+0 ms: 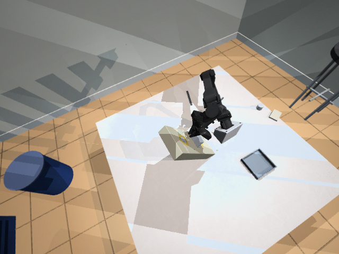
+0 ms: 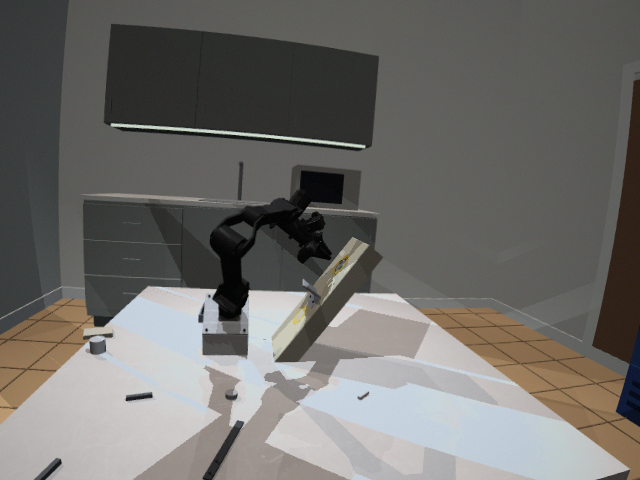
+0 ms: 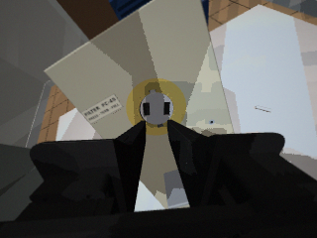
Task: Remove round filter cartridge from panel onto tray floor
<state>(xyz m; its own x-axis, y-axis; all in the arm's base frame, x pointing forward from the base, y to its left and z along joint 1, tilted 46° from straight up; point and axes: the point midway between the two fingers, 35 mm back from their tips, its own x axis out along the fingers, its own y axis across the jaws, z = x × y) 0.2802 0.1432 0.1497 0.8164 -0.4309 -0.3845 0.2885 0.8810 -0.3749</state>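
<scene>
Now: the filter cartridge 5 cm ahead of my gripper tip and 3 cm below it. Also, from my gripper tip: tray (35 cm behind, 30 cm below, 29 cm to the left); beige block (75 cm behind, 31 cm below, 9 cm to the left).
</scene>
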